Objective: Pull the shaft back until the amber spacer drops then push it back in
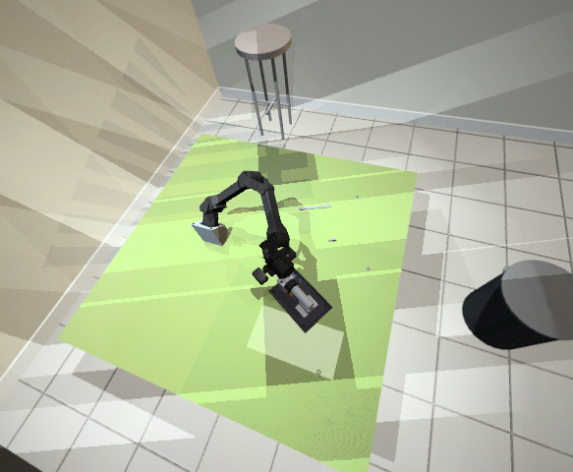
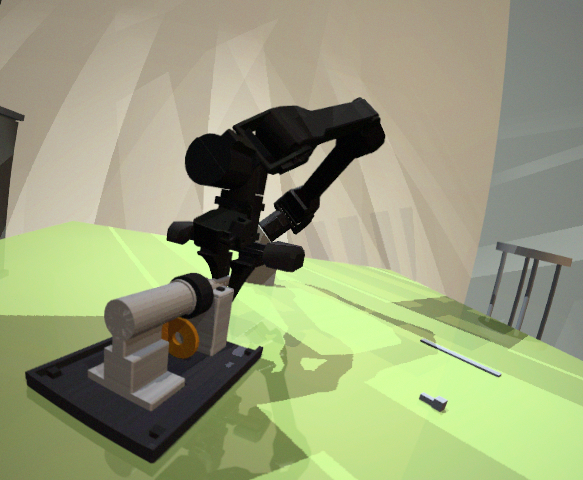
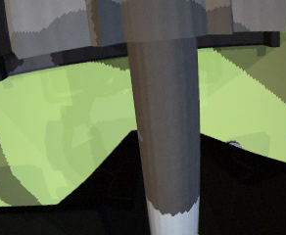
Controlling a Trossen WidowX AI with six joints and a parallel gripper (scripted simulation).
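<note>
Right now the grey shaft is 4 cm ahead of my gripper tip, 2 cm to the right of it and 3 cm above it. From my gripper tip the other things lie so: black spacer (10 cm ahead, 4 cm to the right, 3 cm above); amber spacer (10 cm ahead, 4 cm to the right, 2 cm below).
</note>
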